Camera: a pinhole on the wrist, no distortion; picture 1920 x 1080 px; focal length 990.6 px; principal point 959.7 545.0 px. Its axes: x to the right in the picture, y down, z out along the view. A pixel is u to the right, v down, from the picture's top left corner.
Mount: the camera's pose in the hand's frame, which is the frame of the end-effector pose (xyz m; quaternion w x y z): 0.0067 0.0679 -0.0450 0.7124 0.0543 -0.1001 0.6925
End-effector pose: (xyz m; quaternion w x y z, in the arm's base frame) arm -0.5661 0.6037 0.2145 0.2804 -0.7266 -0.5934 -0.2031
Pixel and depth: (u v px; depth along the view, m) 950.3 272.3 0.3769
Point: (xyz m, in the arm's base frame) -0.5805 0.8825 0.0220
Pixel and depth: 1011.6 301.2 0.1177
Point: -0.5166 0.6651 0.1687
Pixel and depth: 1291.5 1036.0 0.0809
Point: -0.4992 0.5884 0.1492
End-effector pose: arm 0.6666 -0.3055 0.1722 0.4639 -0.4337 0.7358 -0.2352
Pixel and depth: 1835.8 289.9 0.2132
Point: 0.7547 -0.2329 -0.0999
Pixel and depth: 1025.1 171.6 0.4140
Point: 0.9720 -0.4003 -0.0637
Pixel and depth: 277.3 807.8 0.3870
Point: 1.0428 -0.3211 0.3141
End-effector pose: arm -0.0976 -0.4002 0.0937 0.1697 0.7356 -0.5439 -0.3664
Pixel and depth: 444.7 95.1 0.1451
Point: -0.1232 -0.4304 -0.0100
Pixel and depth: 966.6 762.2 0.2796
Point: -0.2778 -0.3032 -0.0238
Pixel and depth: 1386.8 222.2 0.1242
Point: -0.2194 -0.4558 0.0784
